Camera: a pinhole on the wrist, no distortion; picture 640 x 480 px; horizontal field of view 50.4 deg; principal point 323.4 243.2 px. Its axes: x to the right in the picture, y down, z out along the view. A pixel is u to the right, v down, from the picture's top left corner.
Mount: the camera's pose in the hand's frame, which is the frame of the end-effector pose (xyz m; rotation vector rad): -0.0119 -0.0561 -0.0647 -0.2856 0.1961 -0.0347
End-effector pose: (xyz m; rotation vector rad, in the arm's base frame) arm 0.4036 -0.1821 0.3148 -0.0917 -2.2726 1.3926
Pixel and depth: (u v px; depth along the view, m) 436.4 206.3 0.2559
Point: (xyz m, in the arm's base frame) 0.2599 -0.3010 0.2800
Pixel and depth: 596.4 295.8 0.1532
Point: 0.3076 -0.2152 0.3239
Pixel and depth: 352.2 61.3 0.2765
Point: 0.2748 -0.3678 0.2977
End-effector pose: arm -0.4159 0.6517 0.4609 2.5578 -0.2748 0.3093
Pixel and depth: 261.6 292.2 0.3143
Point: -0.3713 0.4796 0.3039
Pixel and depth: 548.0 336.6 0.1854
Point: -0.3243 0.5783 0.4168
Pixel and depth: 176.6 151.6 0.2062
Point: -0.4007 0.5943 0.3253
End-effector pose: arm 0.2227 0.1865 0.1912 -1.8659 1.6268 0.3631
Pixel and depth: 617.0 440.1 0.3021
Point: 0.1916 0.1485 -0.0700
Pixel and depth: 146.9 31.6 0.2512
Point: 0.3124 0.3366 0.0653
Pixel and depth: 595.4 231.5 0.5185
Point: 0.2928 0.1906 -0.2937
